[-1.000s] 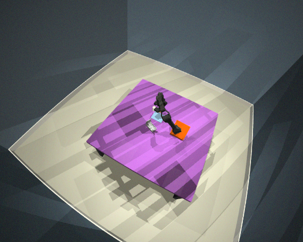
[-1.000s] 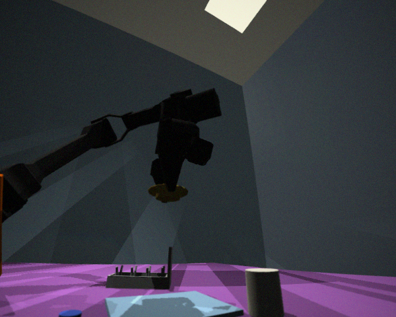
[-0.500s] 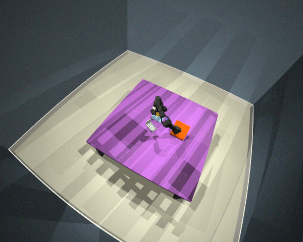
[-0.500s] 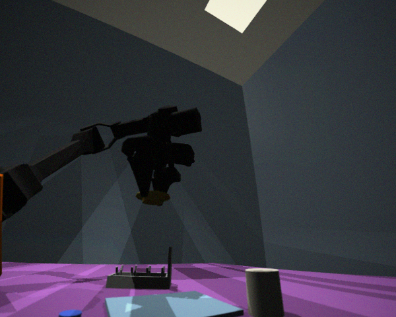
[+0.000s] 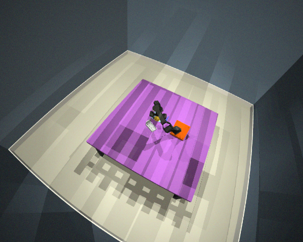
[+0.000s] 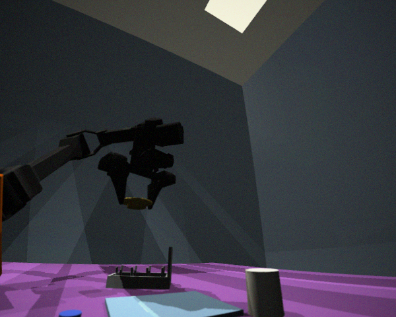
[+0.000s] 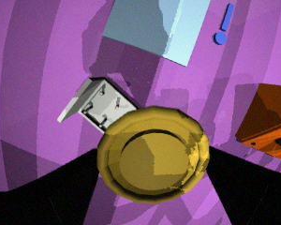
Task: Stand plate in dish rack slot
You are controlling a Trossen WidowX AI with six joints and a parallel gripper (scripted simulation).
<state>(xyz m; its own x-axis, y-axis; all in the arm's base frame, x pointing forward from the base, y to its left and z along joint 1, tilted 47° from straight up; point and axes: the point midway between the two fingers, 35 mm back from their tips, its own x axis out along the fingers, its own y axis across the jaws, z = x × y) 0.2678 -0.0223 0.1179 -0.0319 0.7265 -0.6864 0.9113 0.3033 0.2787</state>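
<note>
Now: gripper tip 140 mm above the grey dish rack, 40 mm to the right of it and 30 mm short of it. The rest, counted from my gripper tip: light blue mat (160 mm below, 150 mm to the right, 40 mm ahead); then yellow plate (10 mm above); then blue spoon (190 mm to the right, 160 mm below, 70 mm behind).
</note>
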